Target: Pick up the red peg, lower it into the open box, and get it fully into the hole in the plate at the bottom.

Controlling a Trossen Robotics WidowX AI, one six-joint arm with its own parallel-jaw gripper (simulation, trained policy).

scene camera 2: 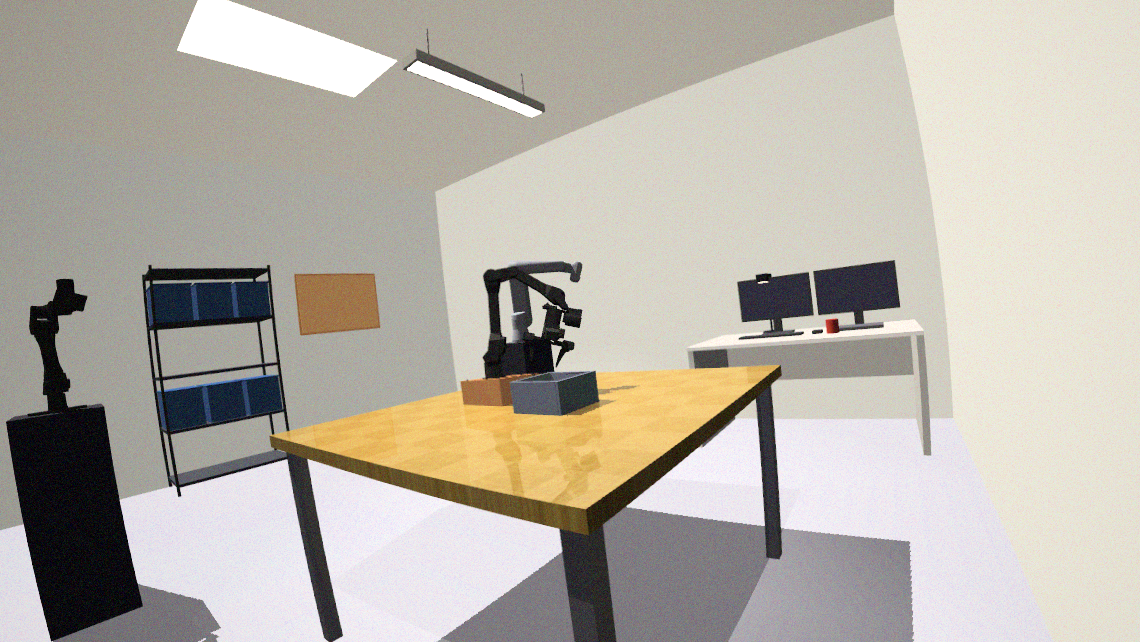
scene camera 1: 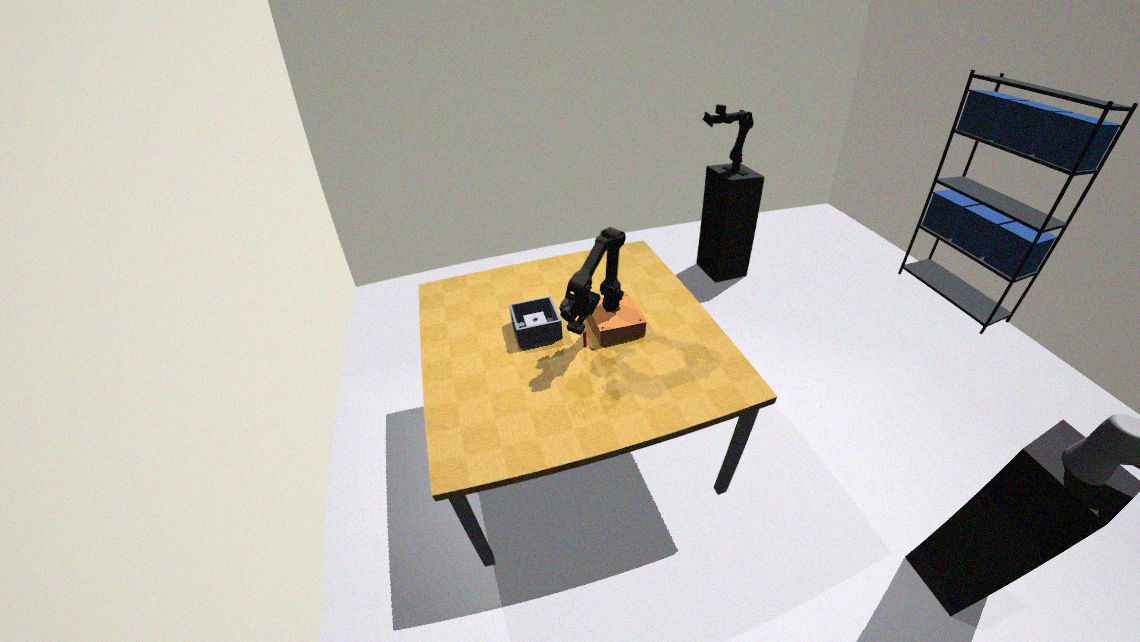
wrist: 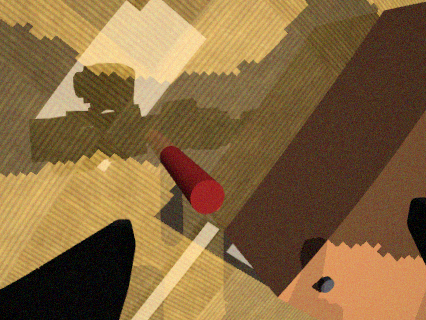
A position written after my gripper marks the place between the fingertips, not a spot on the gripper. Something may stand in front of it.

I see my gripper (scene camera 2: 543,364) and a red peg (wrist: 205,195).
My gripper is seen too in the wrist view (wrist: 274,224). Scene camera 2 misses the red peg, which is hidden by a grey box.
